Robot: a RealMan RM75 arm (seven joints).
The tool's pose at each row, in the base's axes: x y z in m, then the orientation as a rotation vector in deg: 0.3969, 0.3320, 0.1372, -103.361, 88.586, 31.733; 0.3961, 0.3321, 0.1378, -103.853, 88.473, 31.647; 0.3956, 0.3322, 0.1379, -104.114, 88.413, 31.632; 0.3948, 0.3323, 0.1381, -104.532, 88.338, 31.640; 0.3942, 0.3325, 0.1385, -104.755, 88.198, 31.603; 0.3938, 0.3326, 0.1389, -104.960, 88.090, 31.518; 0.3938, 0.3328, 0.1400, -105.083, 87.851, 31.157; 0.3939, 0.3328, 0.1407, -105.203, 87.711, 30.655; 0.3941, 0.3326, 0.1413, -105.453, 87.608, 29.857; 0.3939, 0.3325, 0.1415, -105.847, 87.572, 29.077; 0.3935, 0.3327, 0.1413, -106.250, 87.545, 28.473; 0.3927, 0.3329, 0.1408, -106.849, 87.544, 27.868; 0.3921, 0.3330, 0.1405, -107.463, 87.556, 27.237; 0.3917, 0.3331, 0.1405, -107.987, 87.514, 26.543
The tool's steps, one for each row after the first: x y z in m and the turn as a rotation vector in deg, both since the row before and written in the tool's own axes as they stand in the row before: -0.0007, 0.0006, -0.0004, -0.258, 0.224, -0.263; -0.0002, 0.0005, 0.0000, -0.155, 0.106, -0.130; -0.0004, 0.0007, -0.0001, -0.271, 0.168, -0.184; -0.0005, 0.0005, -0.0002, -0.102, 0.052, -0.175; -0.0004, 0.0003, -0.0002, -0.069, 0.082, -0.162; -0.0009, -0.0003, -0.0006, 0.169, 0.089, -0.301; -0.0005, -0.0003, -0.0005, 0.233, 0.204, -0.278; -0.0002, -0.0003, -0.0005, 0.306, 0.422, -0.384; -0.0001, 0.0002, -0.0002, 0.182, 0.526, -0.383; -0.0001, 0.0004, 0.0002, 0.072, 0.458, -0.328; 0.0000, 0.0009, 0.0004, -0.069, 0.570, -0.376; 0.0000, 0.0006, 0.0002, -0.071, 0.598, -0.378; -0.0002, 0.0004, 0.0000, 0.035, 0.555, -0.399
